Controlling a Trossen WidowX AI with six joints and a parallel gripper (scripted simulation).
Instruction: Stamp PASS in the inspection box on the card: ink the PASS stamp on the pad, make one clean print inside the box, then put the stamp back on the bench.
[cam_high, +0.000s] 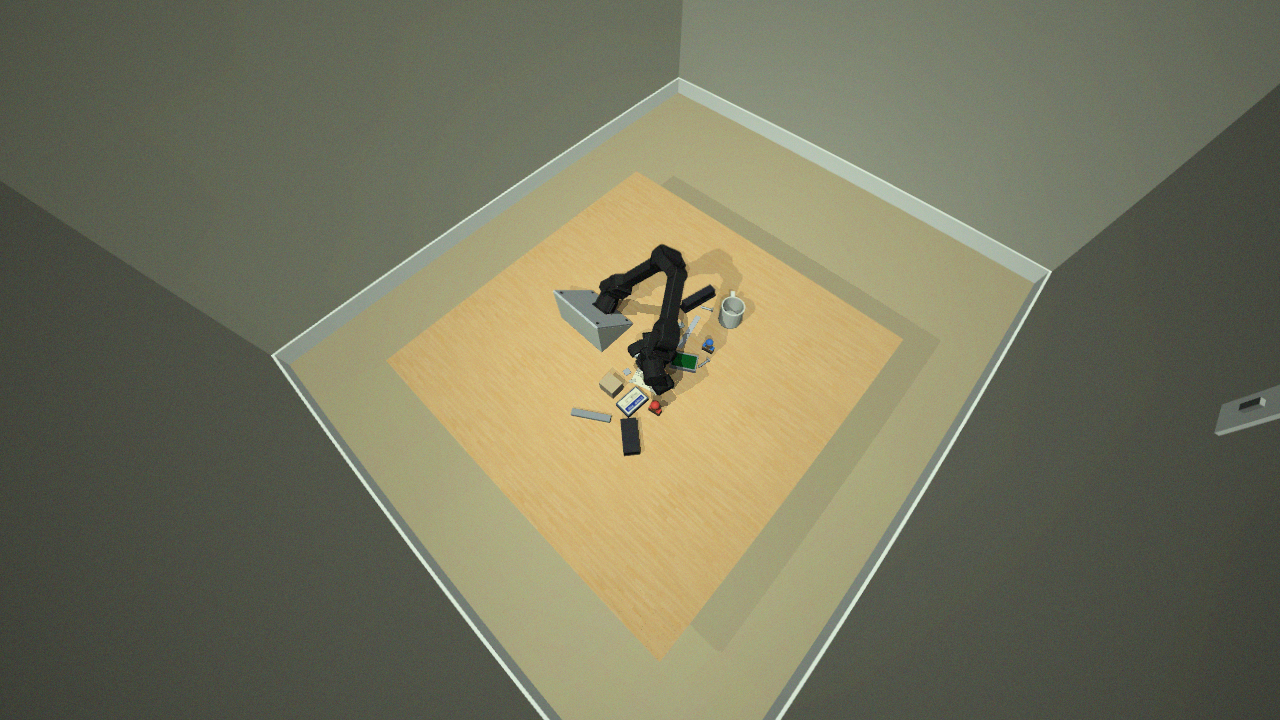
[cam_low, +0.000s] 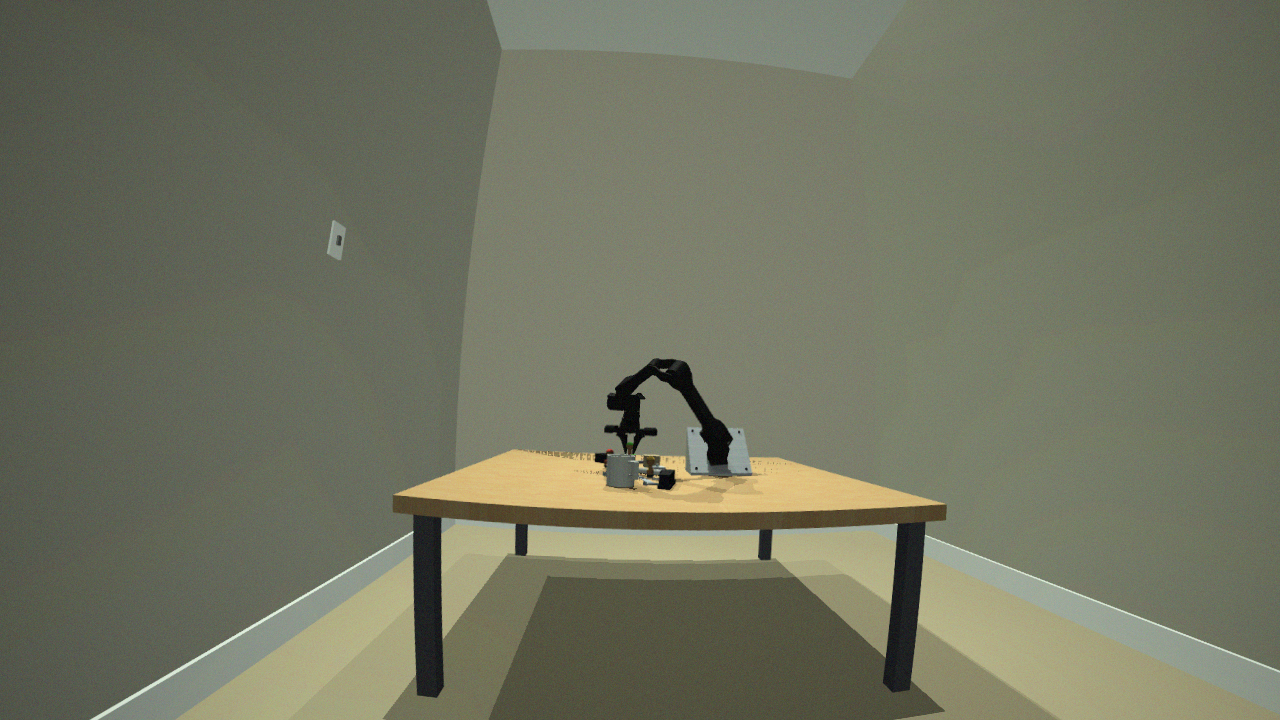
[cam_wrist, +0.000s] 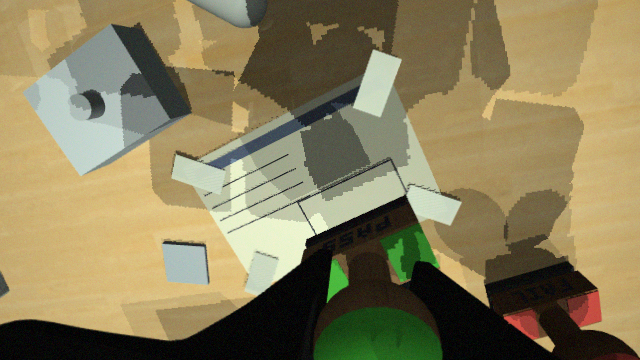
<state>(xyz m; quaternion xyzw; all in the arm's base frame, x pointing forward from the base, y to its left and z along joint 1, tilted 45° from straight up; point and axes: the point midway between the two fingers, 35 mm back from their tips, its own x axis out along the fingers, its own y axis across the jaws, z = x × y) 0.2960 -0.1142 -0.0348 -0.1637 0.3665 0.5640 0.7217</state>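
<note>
Now: gripper tip 2 cm past the card, 1 cm to the right of it and 6 cm above it. From my gripper tip the other things lie so: stamp pad tin: 1 cm behind, 9 cm to the right, 4 cm below; red stamp: 7 cm ahead, 6 cm to the right, 4 cm below; pass stamp: right at my gripper tip.
</note>
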